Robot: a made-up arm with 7 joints. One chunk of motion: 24 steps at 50 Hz.
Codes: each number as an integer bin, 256 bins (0 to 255) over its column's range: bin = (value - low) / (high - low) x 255, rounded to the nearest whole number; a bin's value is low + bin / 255 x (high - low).
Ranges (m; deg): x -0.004..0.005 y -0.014..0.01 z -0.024..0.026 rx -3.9..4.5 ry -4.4..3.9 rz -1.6..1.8
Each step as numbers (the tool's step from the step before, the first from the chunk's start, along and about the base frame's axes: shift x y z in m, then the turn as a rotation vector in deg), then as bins.
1 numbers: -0.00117 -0.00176 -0.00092 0.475 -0.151 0.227
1 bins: 80 130 118 133 131 137
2 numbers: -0.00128 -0.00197 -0.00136 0.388 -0.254 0.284
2 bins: 77 128 115 130 127 141
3 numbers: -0.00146 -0.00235 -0.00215 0.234 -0.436 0.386
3 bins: 72 124 111 125 122 149
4 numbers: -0.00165 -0.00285 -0.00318 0.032 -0.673 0.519
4 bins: 67 118 106 119 115 159
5 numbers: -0.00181 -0.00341 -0.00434 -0.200 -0.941 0.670
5 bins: 62 113 100 112 106 170
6 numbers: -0.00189 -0.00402 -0.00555 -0.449 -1.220 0.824
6 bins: 60 106 94 105 98 182
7 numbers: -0.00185 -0.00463 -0.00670 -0.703 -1.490 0.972
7 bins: 61 100 88 97 89 193
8 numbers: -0.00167 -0.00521 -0.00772 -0.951 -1.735 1.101
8 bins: 66 93 83 90 82 203
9 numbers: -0.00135 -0.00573 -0.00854 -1.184 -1.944 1.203
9 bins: 75 88 79 82 75 210
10 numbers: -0.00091 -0.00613 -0.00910 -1.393 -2.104 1.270
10 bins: 88 84 76 76 71 215
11 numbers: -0.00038 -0.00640 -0.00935 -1.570 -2.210 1.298
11 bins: 103 81 75 71 67 217
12 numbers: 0.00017 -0.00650 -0.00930 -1.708 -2.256 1.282
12 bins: 118 80 75 67 66 216
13 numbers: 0.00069 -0.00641 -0.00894 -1.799 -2.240 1.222
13 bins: 133 81 77 64 66 212
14 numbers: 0.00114 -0.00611 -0.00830 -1.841 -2.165 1.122
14 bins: 146 84 80 63 69 204
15 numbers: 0.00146 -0.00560 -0.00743 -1.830 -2.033 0.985
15 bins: 155 89 85 63 73 194
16 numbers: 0.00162 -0.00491 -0.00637 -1.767 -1.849 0.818
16 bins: 159 97 90 65 78 181
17 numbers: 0.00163 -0.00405 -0.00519 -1.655 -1.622 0.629
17 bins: 160 106 96 68 85 167
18 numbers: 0.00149 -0.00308 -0.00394 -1.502 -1.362 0.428
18 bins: 156 116 102 73 93 152
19 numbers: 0.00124 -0.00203 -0.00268 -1.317 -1.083 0.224
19 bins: 148 127 109 78 102 137
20 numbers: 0.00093 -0.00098 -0.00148 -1.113 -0.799 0.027
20 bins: 140 138 115 85 111 122
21 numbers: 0.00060 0.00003 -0.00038 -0.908 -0.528 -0.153
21 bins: 130 149 120 91 119 109
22 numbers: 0.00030 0.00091 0.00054 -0.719 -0.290 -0.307
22 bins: 122 158 125 97 126 97
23 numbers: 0.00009 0.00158 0.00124 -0.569 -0.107 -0.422
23 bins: 116 166 129 101 132 88
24 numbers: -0.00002 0.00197 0.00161 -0.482 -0.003 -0.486
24 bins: 113 170 131 104 135 84
